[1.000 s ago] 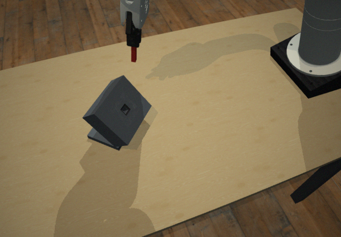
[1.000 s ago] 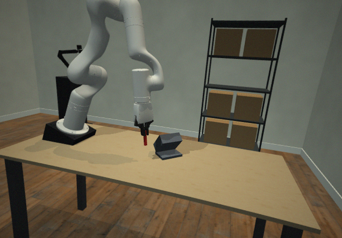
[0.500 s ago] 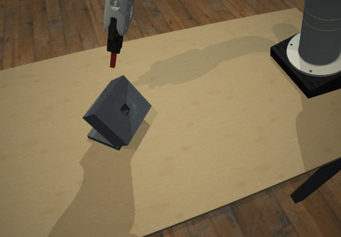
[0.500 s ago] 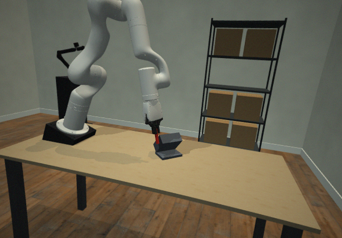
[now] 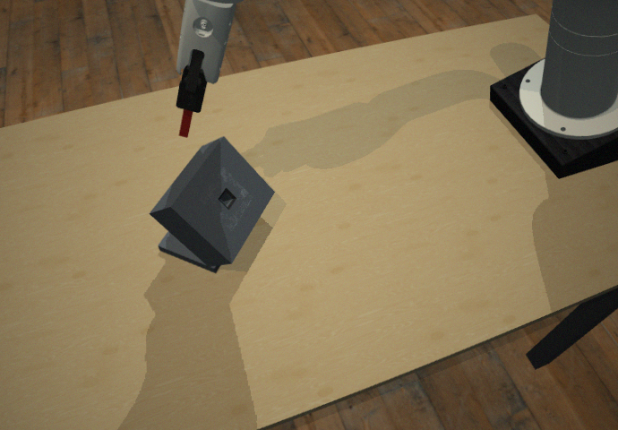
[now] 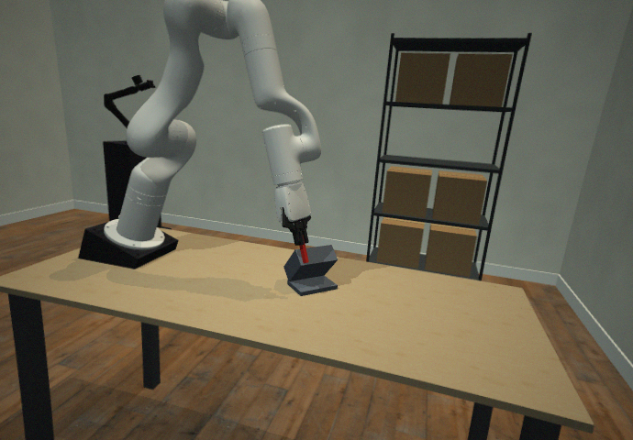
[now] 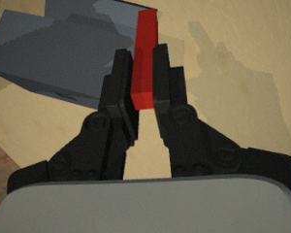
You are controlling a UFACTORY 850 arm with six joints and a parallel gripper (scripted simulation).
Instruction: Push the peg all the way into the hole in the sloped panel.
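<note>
My hand is 10 mm short of the grey base, 80 mm to the right of it and 180 mm above it. The rest, counted from my hand: red peg (10 mm ahead, 30 mm below).
</note>
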